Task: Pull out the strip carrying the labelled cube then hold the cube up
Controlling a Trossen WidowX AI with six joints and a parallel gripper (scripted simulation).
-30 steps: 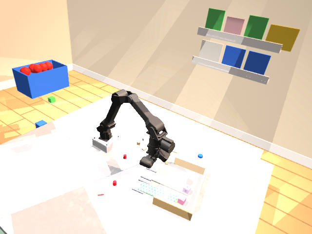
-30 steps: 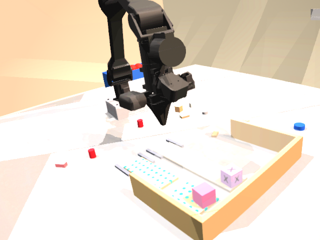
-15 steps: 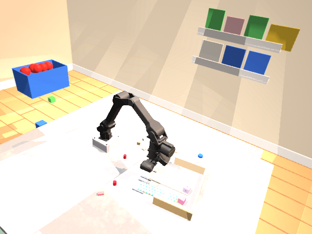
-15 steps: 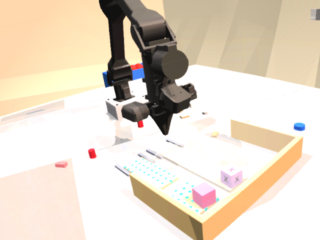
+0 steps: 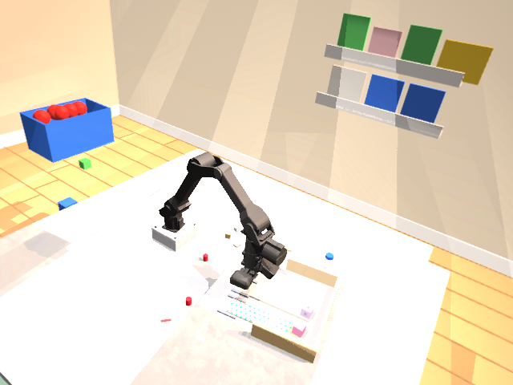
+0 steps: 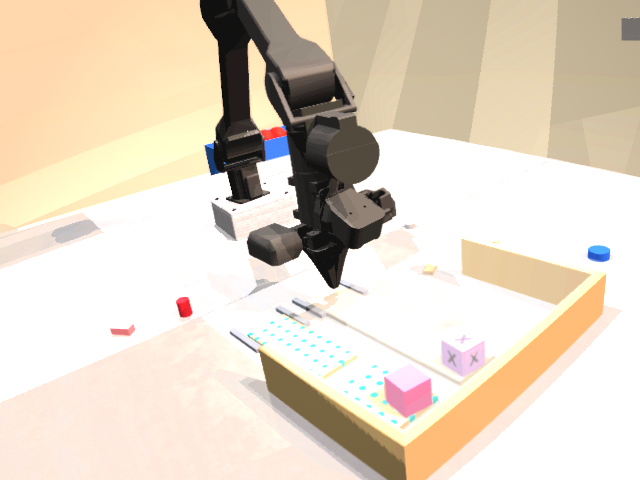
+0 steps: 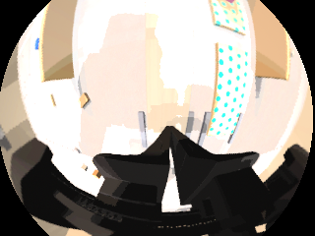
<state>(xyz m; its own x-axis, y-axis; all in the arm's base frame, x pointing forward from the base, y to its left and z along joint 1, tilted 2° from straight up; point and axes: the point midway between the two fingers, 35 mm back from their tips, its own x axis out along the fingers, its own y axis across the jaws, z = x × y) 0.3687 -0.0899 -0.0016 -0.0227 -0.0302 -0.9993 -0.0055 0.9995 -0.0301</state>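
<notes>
The pale cream strip lies 10 cm ahead of my gripper tip and 2 cm below it. Round my gripper tip: blue disc 31 cm to the left, 20 cm ahead, 2 cm below; labelled cube 21 cm ahead; small orange cube 20 cm to the left, 19 cm behind, 1 cm below.
</notes>
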